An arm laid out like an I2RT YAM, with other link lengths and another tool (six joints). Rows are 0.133 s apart.
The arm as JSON. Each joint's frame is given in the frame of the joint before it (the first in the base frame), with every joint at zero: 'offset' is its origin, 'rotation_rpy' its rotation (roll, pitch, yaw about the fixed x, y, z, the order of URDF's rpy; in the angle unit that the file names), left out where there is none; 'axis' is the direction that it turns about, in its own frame. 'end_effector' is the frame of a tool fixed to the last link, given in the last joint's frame.
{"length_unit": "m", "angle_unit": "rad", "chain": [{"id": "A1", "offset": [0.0, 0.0, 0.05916], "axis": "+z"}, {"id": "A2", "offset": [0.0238, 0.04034, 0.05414], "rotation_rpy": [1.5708, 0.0, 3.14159], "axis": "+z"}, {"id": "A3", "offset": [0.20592, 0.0, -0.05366], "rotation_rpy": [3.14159, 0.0, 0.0], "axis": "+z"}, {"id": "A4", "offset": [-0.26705, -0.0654, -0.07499], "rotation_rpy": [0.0, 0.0, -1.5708], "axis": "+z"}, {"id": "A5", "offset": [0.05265, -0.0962, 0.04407], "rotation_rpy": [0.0, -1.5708, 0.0], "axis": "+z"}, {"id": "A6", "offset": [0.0, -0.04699, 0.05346], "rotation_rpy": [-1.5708, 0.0, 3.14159], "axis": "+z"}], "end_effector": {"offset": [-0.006, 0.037, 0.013], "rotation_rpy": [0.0, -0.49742, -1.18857]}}
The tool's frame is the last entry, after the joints.
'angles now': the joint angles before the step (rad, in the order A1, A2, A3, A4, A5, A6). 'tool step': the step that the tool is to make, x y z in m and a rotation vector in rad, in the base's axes. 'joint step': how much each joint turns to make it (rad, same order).
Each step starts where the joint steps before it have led.
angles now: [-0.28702 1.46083 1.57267 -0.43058 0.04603 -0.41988]
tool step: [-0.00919 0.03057 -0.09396 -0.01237 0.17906 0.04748]
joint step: [0.06859 -0.12422 -0.35886 0.06727 0.04143 -0.04406]
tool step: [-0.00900 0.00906 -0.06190 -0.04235 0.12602 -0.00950]
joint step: [0.02360 -0.03186 -0.18804 0.04632 0.06298 -0.04093]
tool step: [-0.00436 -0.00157 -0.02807 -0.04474 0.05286 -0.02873]
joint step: [0.00001 0.00068 -0.07944 0.04187 0.05470 -0.02806]
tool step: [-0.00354 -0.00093 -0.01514 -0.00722 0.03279 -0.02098]
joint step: [0.00000 0.00159 -0.03766 0.00804 0.02483 0.00205]
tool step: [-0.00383 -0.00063 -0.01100 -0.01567 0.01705 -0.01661]
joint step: [0.00002 -0.00579 -0.03831 0.01988 0.02464 -0.00440]
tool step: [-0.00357 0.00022 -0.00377 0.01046 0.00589 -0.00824]
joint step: [-0.00002 -0.01225 -0.01857 -0.00468 0.00061 0.01267]
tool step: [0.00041 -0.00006 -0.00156 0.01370 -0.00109 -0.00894]
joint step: [0.00154 0.00565 0.00087 -0.00127 -0.00064 0.01778]
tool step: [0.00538 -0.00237 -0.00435 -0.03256 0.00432 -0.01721]
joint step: [0.00095 0.03481 0.00923 0.03139 0.03490 -0.01417]
